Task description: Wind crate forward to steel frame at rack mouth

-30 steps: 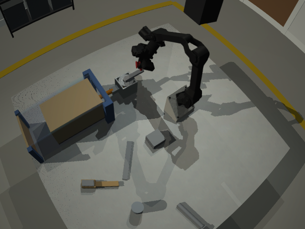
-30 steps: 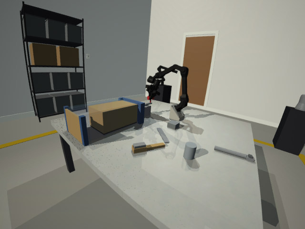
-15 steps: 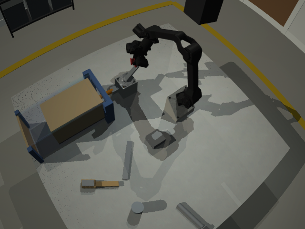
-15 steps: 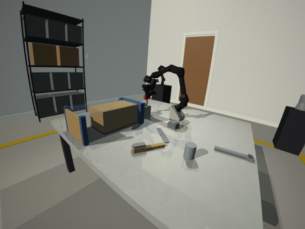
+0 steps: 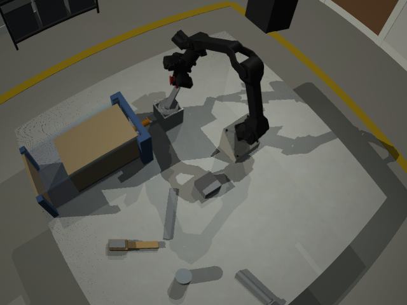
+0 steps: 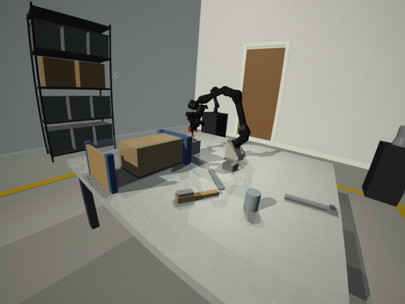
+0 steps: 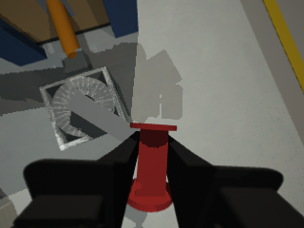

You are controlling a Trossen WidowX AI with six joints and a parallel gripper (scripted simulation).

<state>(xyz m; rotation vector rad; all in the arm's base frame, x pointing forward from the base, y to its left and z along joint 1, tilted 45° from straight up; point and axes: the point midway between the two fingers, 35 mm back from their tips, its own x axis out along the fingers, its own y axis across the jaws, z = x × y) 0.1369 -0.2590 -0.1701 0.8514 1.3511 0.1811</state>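
Right now the winch handle is 3 cm to the left of my gripper tip, 3 cm below it and 1 cm ahead of it. The rest, counted from my gripper tip: red knob: 2 cm behind, 1 cm to the left; then grey winch: 10 cm below, 6 cm to the left, 4 cm ahead; then blue frame: 22 cm ahead, 9 cm to the left, 2 cm below.
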